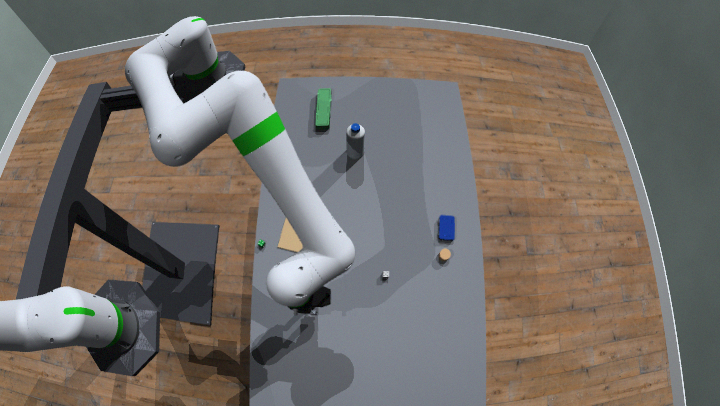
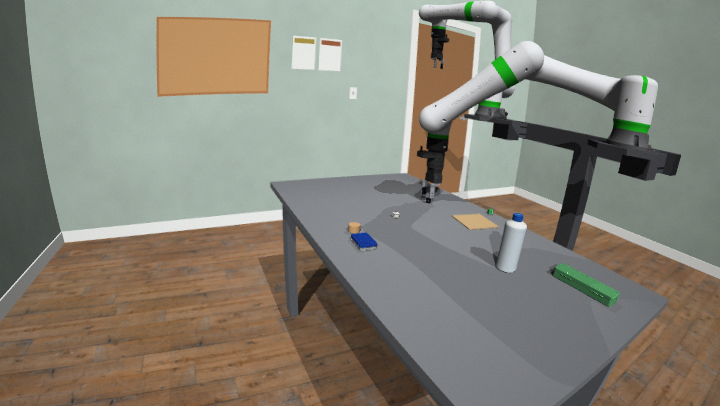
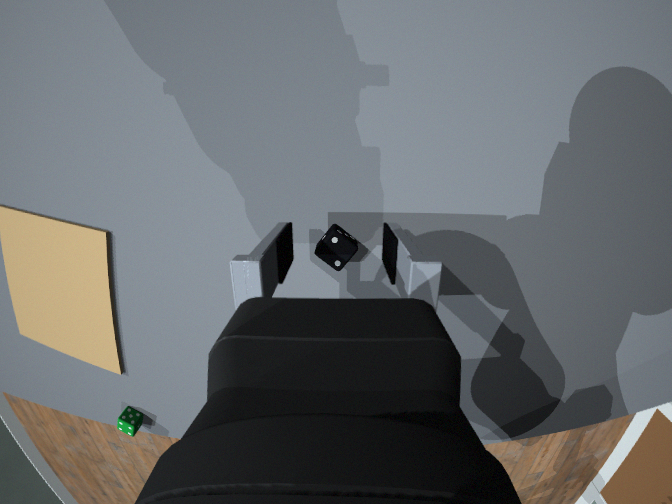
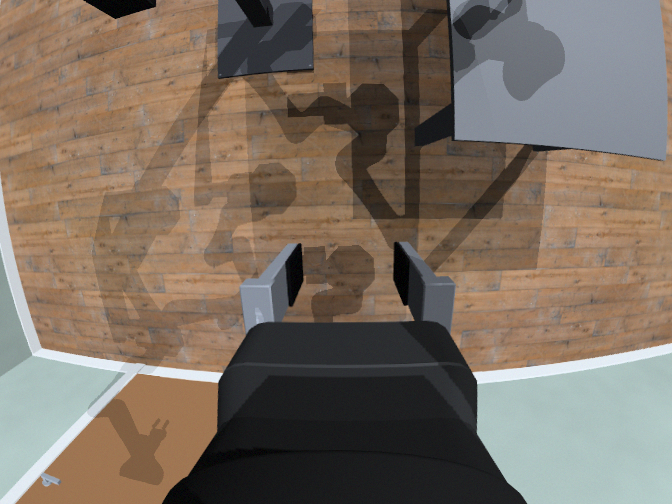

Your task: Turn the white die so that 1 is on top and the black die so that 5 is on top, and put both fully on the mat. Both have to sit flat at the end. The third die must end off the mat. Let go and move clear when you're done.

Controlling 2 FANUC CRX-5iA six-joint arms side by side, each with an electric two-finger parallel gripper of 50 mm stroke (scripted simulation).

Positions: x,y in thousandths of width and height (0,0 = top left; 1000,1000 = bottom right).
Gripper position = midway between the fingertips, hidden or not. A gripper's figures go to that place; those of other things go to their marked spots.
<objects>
My left gripper (image 3: 502,479) is 0.17 m from the lens. A tan mat (image 3: 96,594): 0.33 m from the lens.
</objects>
